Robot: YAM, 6 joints.
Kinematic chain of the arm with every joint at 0, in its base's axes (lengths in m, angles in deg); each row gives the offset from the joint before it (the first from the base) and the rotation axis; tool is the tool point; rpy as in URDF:
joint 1: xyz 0 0 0.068 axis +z
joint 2: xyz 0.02 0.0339 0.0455 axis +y
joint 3: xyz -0.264 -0.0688 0 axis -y
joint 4: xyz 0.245 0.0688 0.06 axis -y
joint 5: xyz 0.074 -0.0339 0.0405 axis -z
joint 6: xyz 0.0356 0 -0.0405 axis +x
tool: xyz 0 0 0 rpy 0 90 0
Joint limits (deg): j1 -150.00..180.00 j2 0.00..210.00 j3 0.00..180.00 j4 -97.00..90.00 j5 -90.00..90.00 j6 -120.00..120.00
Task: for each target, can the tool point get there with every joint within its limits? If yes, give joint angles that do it. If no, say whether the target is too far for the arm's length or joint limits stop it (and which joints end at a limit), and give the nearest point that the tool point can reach.
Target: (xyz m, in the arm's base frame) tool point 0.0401 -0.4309 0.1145
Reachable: yes | joints -88.16 129.72 61.13 71.02 -47.47 -45.94
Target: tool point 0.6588 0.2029 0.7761
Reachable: no: too far | nearest point 0.4442 0.1368 0.5538 | short by 0.316 m
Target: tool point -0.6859 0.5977 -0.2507
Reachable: no: too far | nearest point -0.4517 0.3937 -0.1236 | short by 0.336 m
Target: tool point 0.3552 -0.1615 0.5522
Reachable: yes | joints -24.62 102.44 118.40 14.68 -1.83 -76.31
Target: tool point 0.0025 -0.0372 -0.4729
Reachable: no: joint limits stop it (at a limit: joint 2) | nearest point 0.0064 -0.0958 -0.3466 | short by 0.139 m
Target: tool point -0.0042 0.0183 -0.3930
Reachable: no: joint limits stop it (at a limit: joint 2) | nearest point -0.0133 0.0578 -0.3269 | short by 0.078 m
